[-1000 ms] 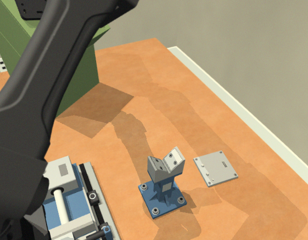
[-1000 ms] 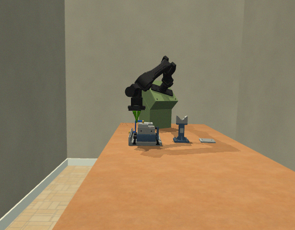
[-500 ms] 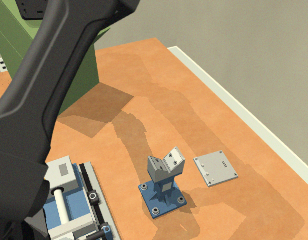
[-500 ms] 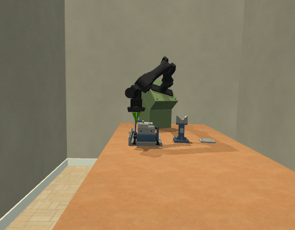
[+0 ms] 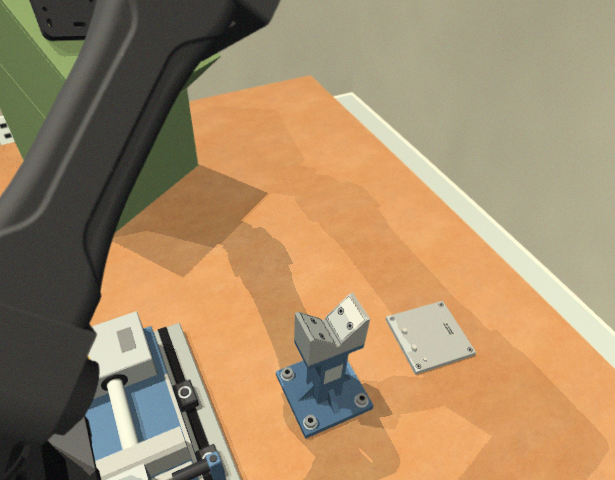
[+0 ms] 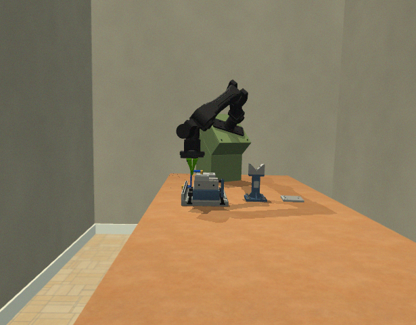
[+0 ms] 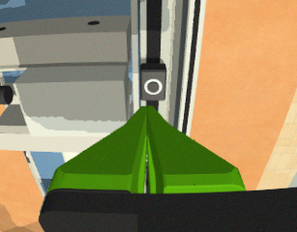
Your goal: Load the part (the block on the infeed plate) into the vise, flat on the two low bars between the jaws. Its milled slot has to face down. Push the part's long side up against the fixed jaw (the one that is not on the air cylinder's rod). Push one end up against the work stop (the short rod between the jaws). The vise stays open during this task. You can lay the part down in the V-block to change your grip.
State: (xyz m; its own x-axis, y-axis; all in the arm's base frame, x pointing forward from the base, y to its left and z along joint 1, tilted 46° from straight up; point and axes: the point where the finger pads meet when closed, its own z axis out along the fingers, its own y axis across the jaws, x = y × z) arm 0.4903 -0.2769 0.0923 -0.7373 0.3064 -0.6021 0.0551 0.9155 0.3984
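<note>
Right now the grey part is 40 mm to the left of my hand and 30 mm below it. From my hand the other things lie so: fixed jaw 60 mm to the left, 40 mm below, 30 mm ahead; moving jaw 60 mm to the left, 40 mm below, 30 mm behind; work stop 110 mm to the left, 30 mm below, 10 mm ahead.
</note>
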